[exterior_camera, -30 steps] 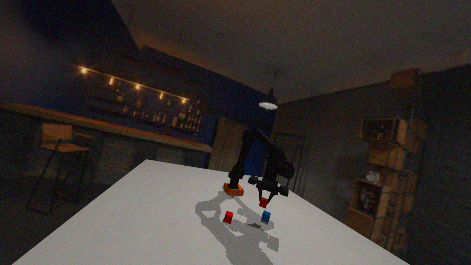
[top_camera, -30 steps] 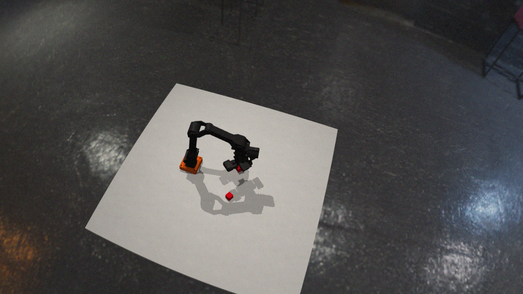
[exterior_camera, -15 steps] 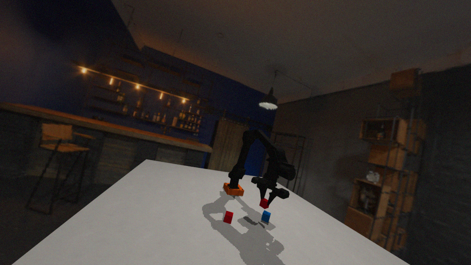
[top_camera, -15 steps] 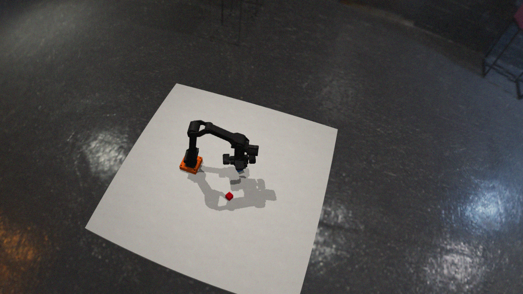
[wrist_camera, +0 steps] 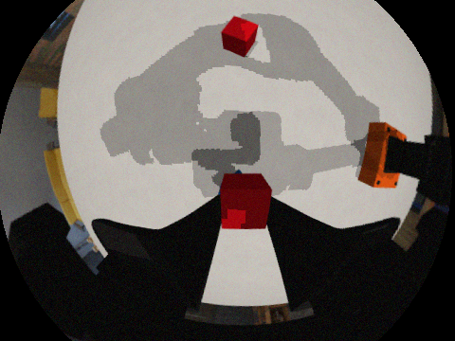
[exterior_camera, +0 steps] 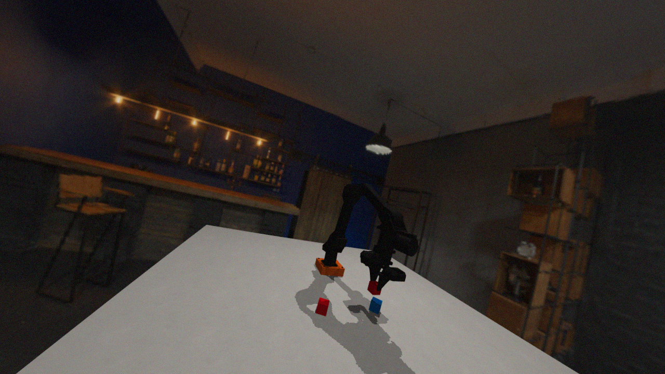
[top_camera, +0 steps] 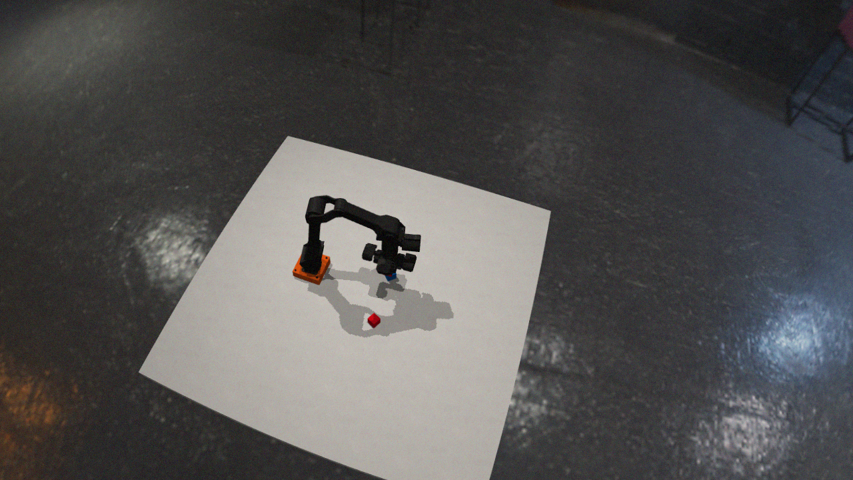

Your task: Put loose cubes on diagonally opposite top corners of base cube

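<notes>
My gripper tip is 20 mm to the right of the blue base cube and 60 mm above it.
</notes>
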